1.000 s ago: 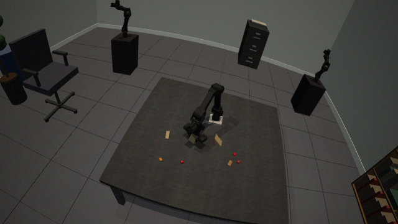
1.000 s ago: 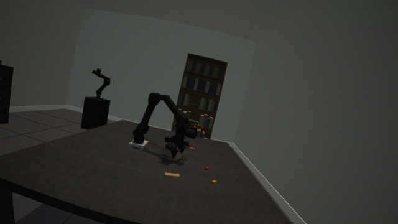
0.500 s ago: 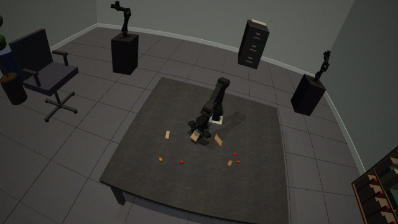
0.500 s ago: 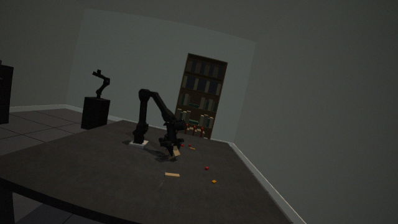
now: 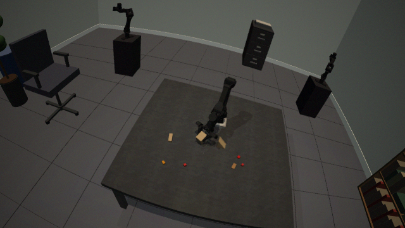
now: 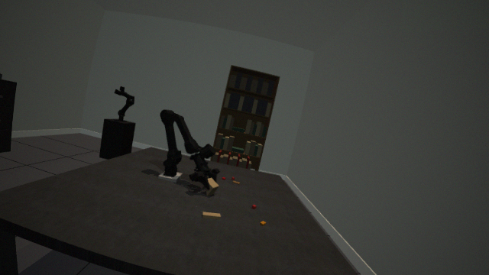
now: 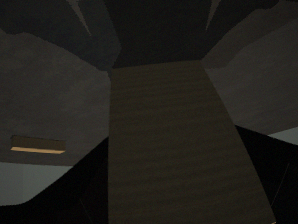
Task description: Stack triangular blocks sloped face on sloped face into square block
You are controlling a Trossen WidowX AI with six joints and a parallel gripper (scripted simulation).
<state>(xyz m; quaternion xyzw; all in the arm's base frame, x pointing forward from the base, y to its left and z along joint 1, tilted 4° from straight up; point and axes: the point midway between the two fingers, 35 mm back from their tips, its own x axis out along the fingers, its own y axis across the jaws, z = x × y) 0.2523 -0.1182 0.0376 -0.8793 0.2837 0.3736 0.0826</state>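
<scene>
My gripper tip is 10 mm below the tan triangular block. Also, from my gripper tip: orange cube 250 mm ahead, 210 mm to the right, 40 mm below.
</scene>
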